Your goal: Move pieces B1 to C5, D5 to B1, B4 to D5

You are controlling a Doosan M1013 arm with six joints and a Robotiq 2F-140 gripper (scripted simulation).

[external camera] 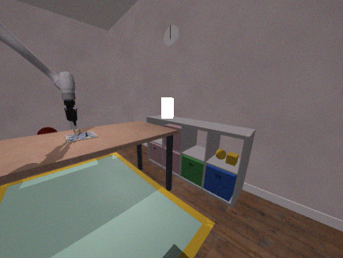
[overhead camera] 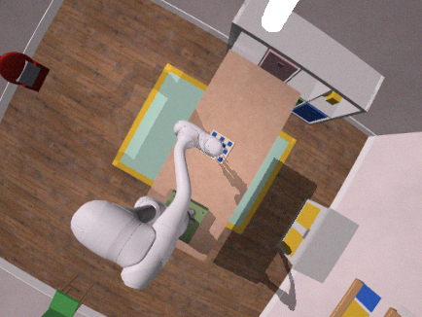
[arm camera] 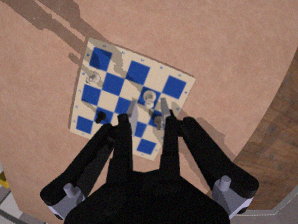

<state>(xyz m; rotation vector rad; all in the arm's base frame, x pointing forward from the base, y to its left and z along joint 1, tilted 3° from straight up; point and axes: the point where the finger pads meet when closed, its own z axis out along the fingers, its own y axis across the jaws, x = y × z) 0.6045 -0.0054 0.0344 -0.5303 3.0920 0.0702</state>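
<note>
The chessboard is 4 cm ahead of my hand, 4 cm to the right of it and 10 cm below it. The rest, counted from my hand: dark chess piece (7 cm ahead, 9 cm to the right, 8 cm below).
</note>
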